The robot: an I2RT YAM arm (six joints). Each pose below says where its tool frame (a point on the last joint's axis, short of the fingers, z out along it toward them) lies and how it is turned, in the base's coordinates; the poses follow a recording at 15 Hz.
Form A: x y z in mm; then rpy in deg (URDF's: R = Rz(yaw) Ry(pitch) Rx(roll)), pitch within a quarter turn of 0, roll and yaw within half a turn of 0.
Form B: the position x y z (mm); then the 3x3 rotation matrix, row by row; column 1 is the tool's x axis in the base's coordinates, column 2 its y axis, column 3 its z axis. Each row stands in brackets. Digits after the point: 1 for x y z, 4 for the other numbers.
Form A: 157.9 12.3 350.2 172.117 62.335 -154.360
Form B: [157.9 12.3 350.2], [[-0.4186 -0.5381 0.7316], [-0.2009 0.8404 0.5033], [-0.8857 0.0637 -0.4599]]
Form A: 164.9 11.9 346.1 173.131 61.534 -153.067
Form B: [164.9 11.9 346.1], [[-0.4249 -0.5434 0.7240], [-0.2159 0.8375 0.5020], [-0.8791 0.0570 -0.4732]]
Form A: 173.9 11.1 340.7 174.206 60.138 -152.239
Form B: [173.9 11.1 340.7], [[-0.4406 -0.5409 0.7165], [-0.2319 0.8396 0.4912], [-0.8672 0.0503 -0.4954]]
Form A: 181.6 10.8 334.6 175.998 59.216 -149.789
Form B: [181.6 10.8 334.6], [[-0.4423 -0.5538 0.7055], [-0.2575 0.8319 0.4915], [-0.8591 0.0357 -0.5106]]
